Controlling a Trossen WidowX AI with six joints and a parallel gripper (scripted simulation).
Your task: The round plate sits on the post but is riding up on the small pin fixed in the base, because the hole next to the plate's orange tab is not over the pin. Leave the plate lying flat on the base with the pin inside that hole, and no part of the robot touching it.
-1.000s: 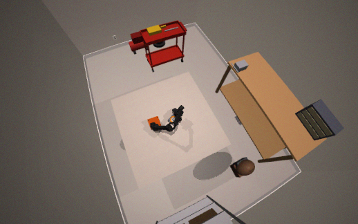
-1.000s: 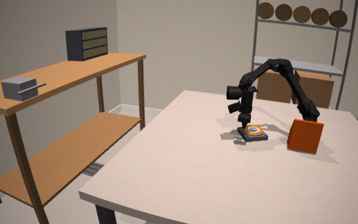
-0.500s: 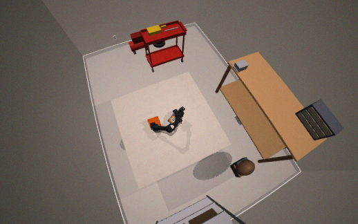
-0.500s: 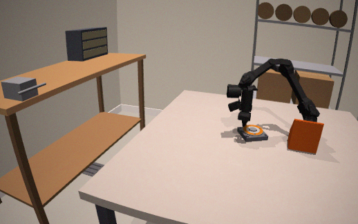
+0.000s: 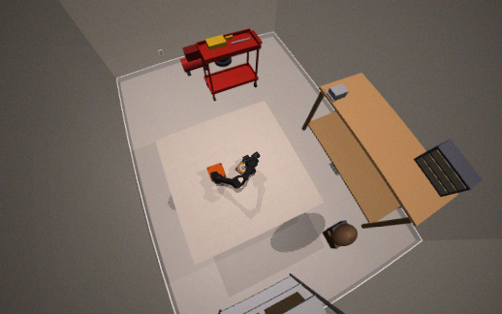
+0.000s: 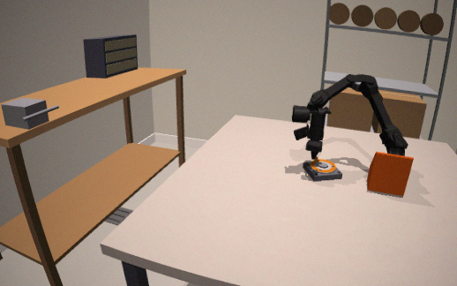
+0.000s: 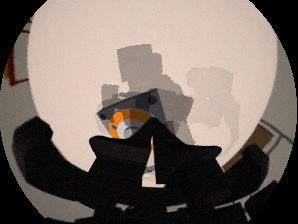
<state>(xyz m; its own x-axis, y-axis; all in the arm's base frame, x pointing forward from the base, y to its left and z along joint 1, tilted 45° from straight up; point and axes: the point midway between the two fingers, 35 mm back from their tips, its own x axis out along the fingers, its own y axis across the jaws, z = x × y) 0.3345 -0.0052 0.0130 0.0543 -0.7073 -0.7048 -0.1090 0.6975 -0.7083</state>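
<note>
My gripper tip is 3 cm past the plate, 1 cm to the right of it and 1 cm above it. Round my gripper tip: base 5 cm behind, 2 cm to the left, 2 cm below.
</note>
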